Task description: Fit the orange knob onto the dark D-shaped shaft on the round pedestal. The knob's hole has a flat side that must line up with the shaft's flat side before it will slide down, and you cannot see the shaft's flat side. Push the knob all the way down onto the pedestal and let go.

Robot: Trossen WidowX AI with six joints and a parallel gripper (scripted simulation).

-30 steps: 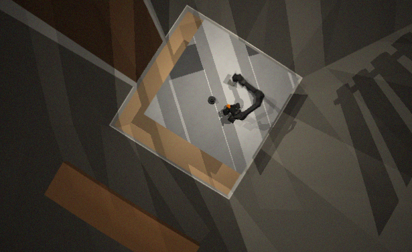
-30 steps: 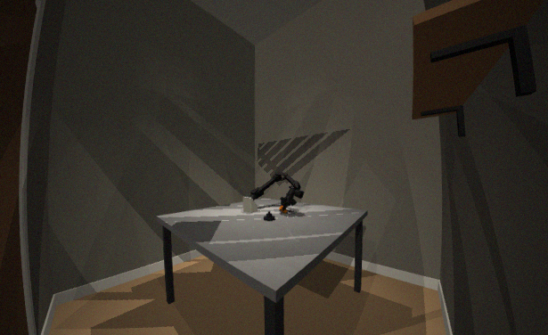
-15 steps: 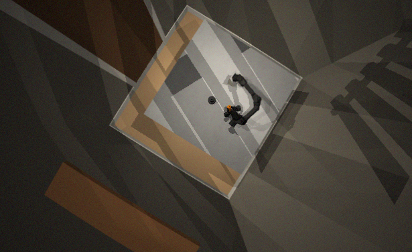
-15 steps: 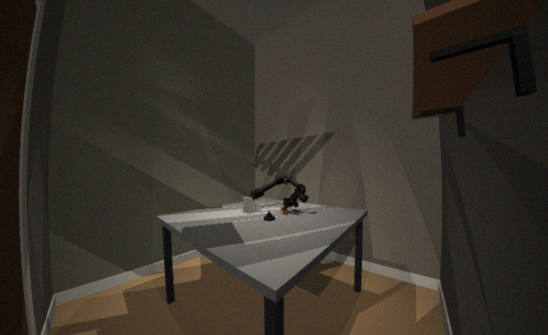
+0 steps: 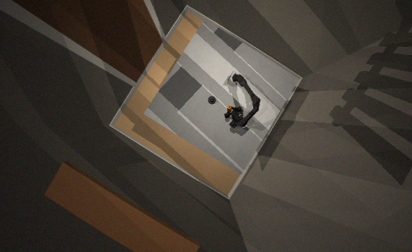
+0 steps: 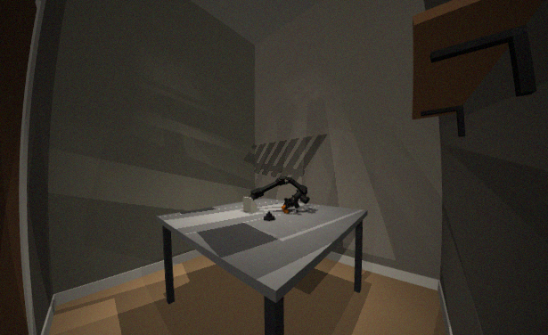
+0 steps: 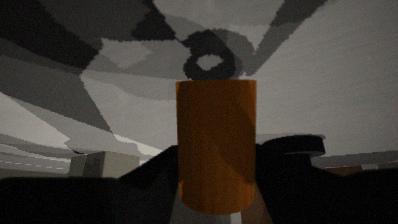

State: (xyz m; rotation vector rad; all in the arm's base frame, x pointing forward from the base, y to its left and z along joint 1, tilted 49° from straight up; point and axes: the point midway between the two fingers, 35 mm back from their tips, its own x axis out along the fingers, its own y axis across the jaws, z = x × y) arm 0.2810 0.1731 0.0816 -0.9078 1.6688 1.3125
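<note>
The orange knob is 10 mm to the left of my gripper tip and 10 mm ahead of it. From my gripper tip the other things lie so: dark round pedestal: 210 mm to the right, 40 mm ahead, 10 mm below.
</note>
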